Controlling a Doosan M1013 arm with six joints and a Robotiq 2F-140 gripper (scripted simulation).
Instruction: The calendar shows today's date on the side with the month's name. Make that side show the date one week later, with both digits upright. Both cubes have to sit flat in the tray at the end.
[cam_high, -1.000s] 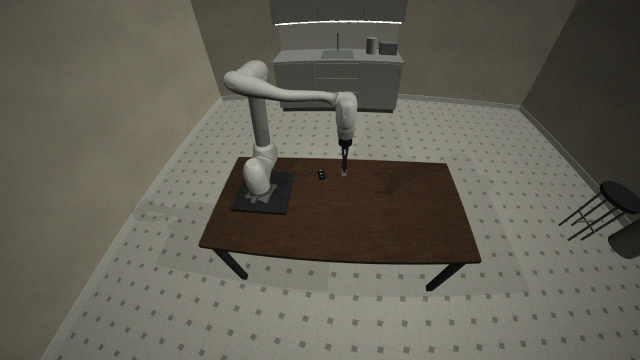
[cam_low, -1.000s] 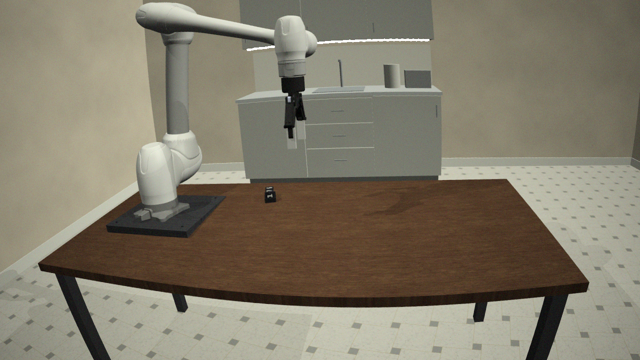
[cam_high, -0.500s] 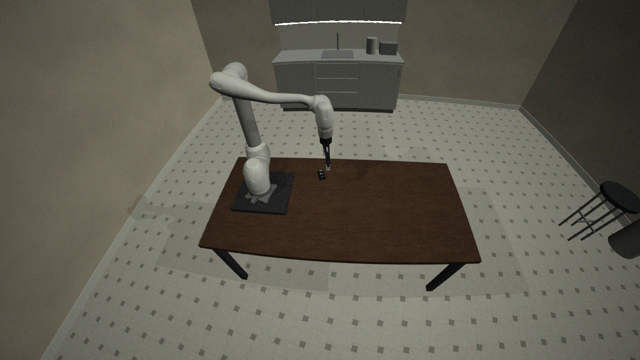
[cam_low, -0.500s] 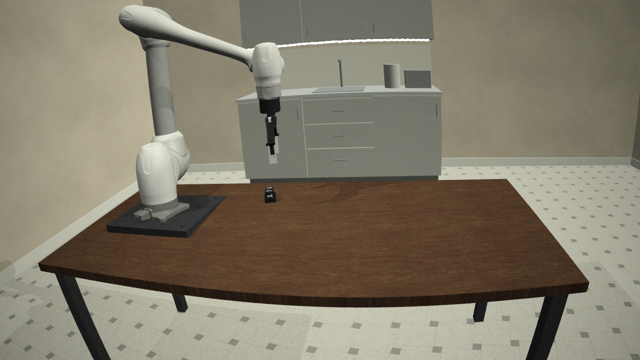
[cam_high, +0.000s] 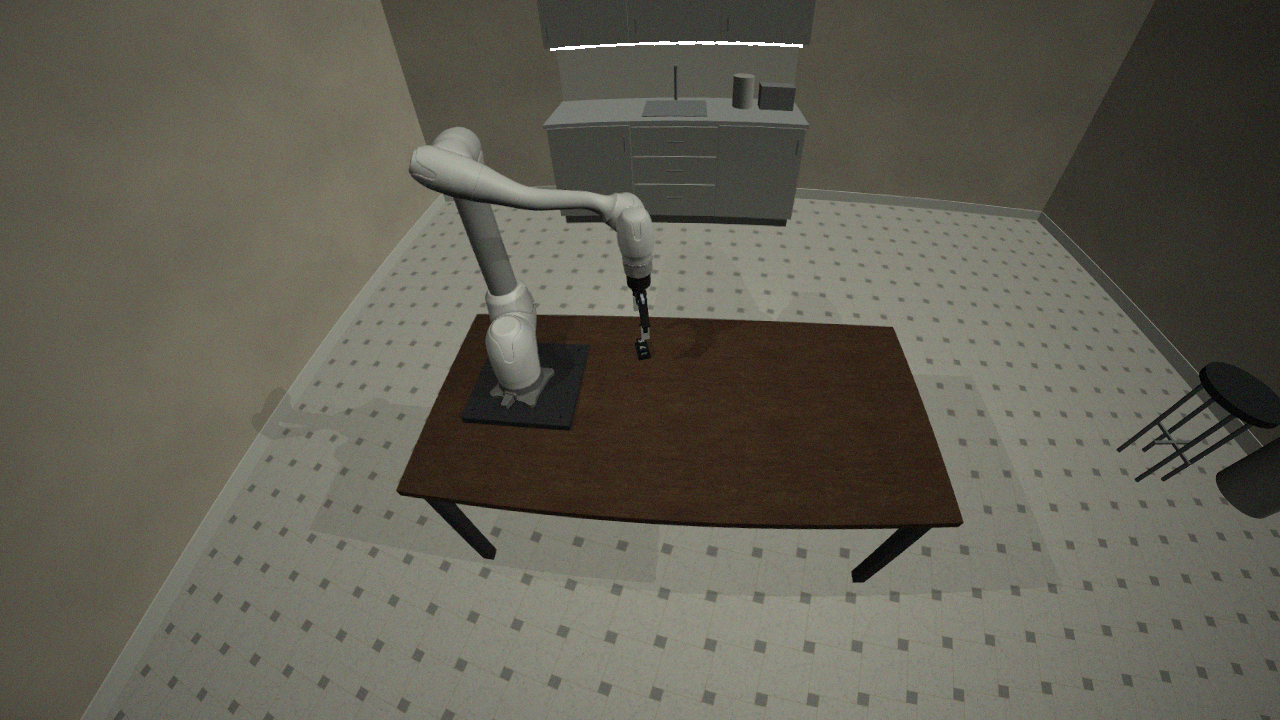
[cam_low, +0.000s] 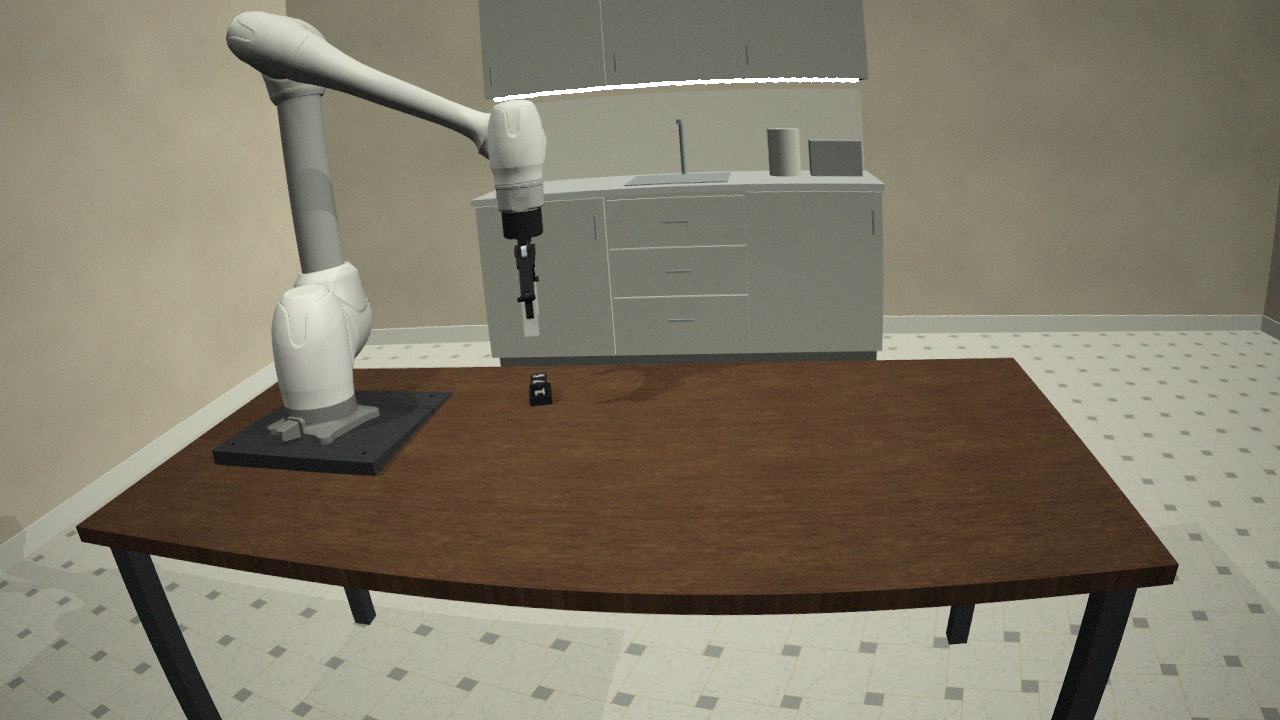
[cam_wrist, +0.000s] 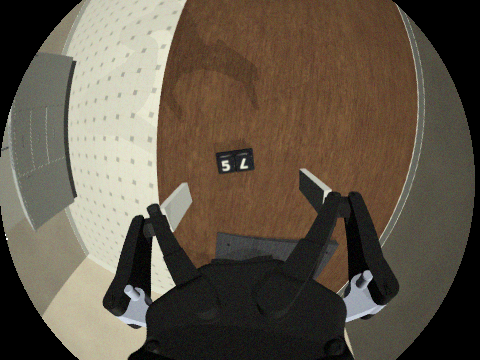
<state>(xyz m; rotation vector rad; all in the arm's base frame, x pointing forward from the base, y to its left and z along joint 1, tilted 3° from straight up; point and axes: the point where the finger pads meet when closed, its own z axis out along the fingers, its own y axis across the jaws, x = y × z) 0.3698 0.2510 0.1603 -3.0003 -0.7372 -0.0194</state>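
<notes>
The dark tray lies 1 cm behind my hand, 2 cm to the left of it and 16 cm below it.
</notes>
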